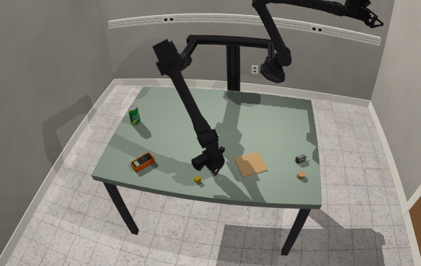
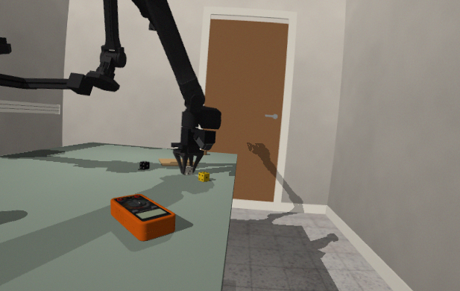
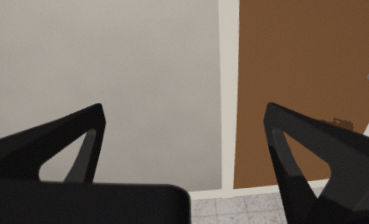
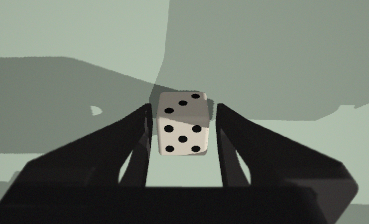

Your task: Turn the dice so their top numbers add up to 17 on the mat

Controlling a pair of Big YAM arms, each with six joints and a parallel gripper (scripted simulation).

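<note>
My right gripper is now right at the white die. From my right hand the other things lie so: black die 16 cm behind, 2 cm to the left; yellow die 7 cm ahead, 7 cm to the right; tan mat 8 cm behind, 18 cm to the left, 1 cm below.
</note>
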